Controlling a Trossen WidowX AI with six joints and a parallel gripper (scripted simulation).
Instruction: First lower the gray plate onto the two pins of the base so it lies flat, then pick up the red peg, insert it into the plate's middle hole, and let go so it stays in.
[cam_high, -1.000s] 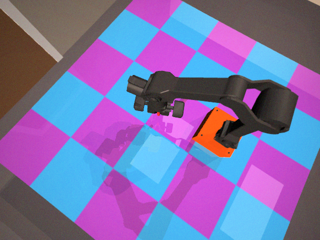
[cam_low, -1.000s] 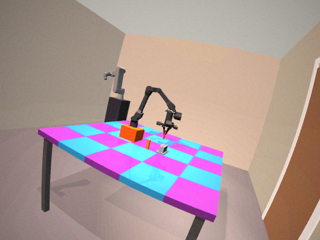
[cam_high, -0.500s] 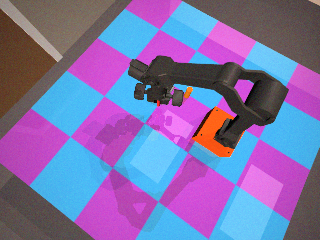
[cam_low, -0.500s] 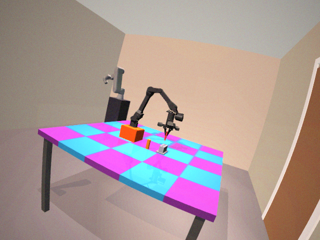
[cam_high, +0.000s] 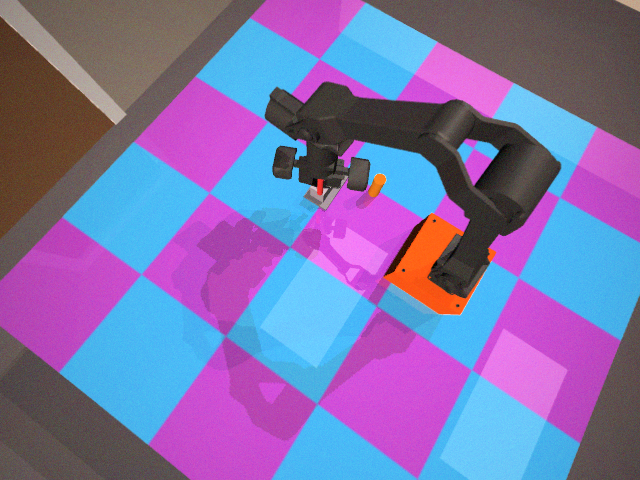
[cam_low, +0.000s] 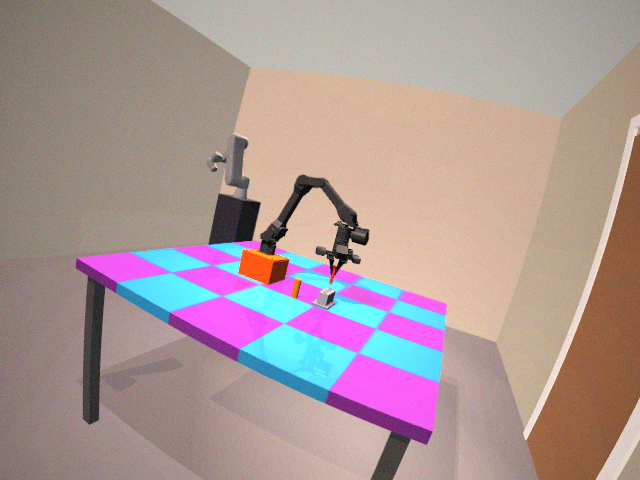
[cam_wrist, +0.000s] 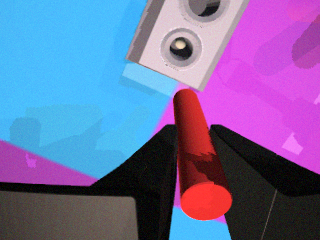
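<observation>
My gripper tip is now 10 mm short of the gray plate, 50 mm to the left of it and 70 mm above it. Also, from my gripper tip: red peg right at my gripper tip; then orange cylinder 100 mm behind, 110 mm to the right, 80 mm below; then base 10 mm ahead, 50 mm to the right, 110 mm below.
</observation>
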